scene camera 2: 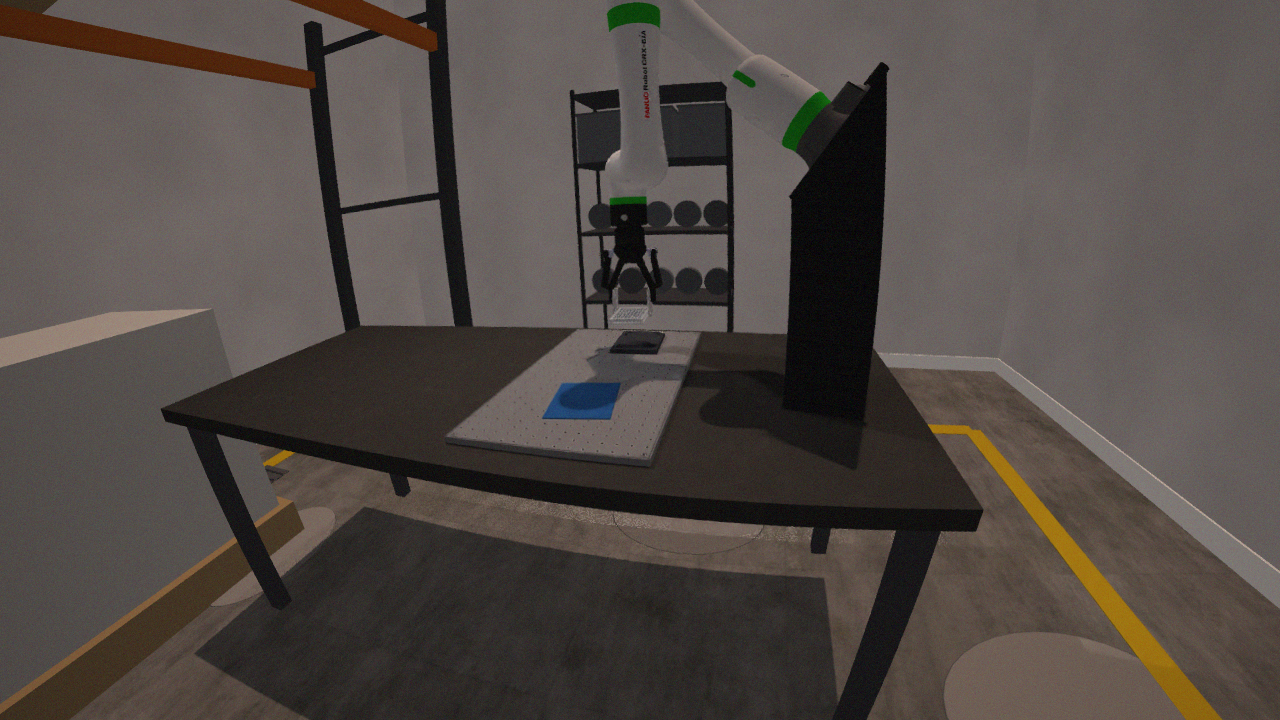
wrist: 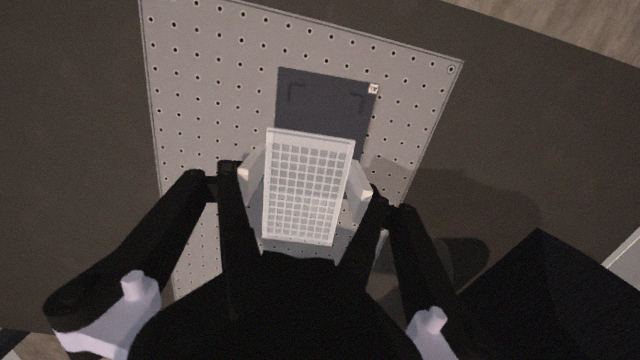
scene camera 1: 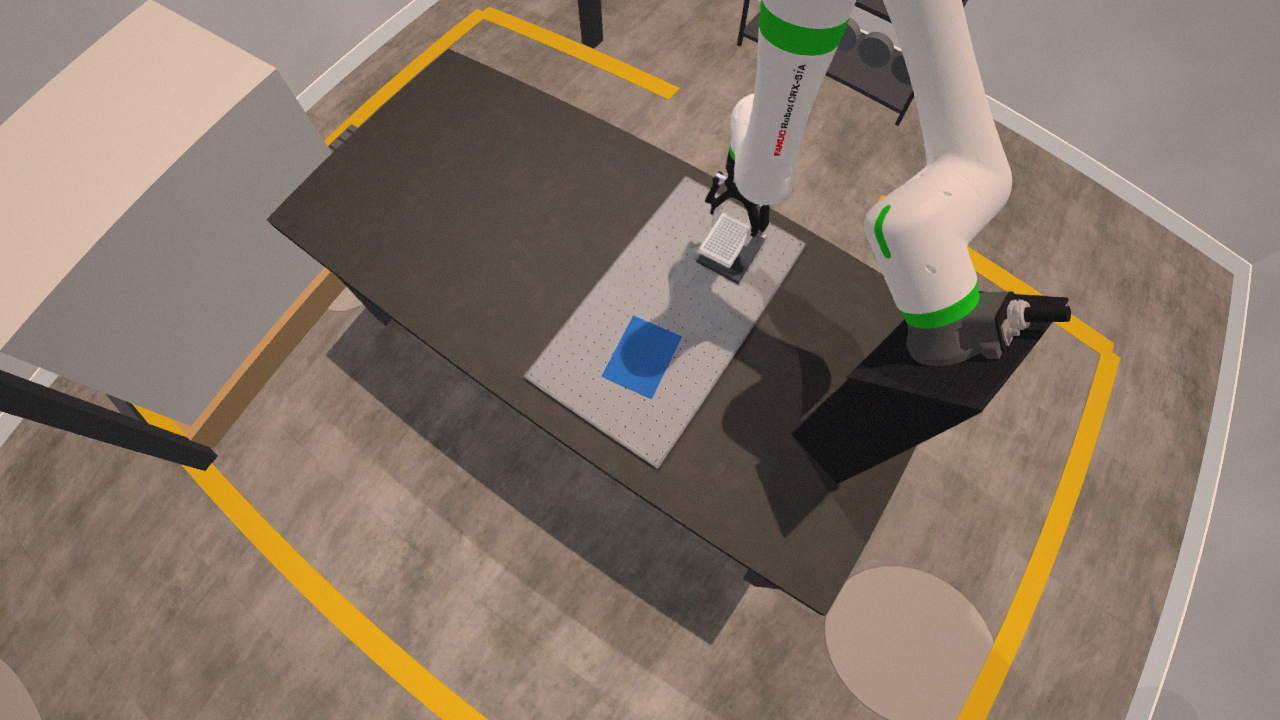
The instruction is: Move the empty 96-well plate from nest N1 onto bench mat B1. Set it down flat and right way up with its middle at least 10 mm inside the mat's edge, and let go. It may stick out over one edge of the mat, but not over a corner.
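Places are measured from the arm's base along level axes (x back, y right, z up), in metres.
Pixels of known places: gripper, fingertip midpoint: (scene camera 2: 633, 315) (wrist: 307, 165) (scene camera 1: 731, 232); arm's base, link origin: (scene camera 2: 839, 146) (scene camera 1: 952, 336).
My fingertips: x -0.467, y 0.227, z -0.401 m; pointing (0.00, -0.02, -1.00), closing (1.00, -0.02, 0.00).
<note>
Ahead of a thing's pixels: the offset from my fingertips to its top centre. Level surfaces: height alone.
A white 96-well plate {dx +0.001, dy -0.030, dz +0.014 m} (scene camera 1: 725, 240) (scene camera 2: 629, 314) (wrist: 306, 192) is held level, wells up, above the breadboard. My gripper (scene camera 2: 631, 308) (wrist: 307, 165) is shut on the plate, with one pale fingertip on each long side. The dark nest {dx +0.011, dy +0.007, dz -0.066 m} (scene camera 1: 739, 270) (scene camera 2: 638, 342) (wrist: 325, 107) lies below the plate, which is clear of it; in the wrist view the plate covers the nest's lower part. The blue bench mat {dz -0.079 m} (scene camera 1: 641, 356) (scene camera 2: 582, 401) lies flat on the breadboard, nearer the front, with a round shadow on it. The mat does not show in the wrist view.
The light perforated breadboard (scene camera 1: 572, 358) (scene camera 2: 501, 429) (wrist: 185, 125) lies on the dark table {dz -0.094 m} (scene camera 1: 429, 179) (scene camera 2: 358, 376). A black slanted pedestal (scene camera 1: 886, 411) (scene camera 2: 832, 304) bears the arm at the right. A shelf rack (scene camera 2: 731, 223) stands behind the table. A large grey box (scene camera 1: 179, 197) (scene camera 2: 116, 447) stands at the left.
</note>
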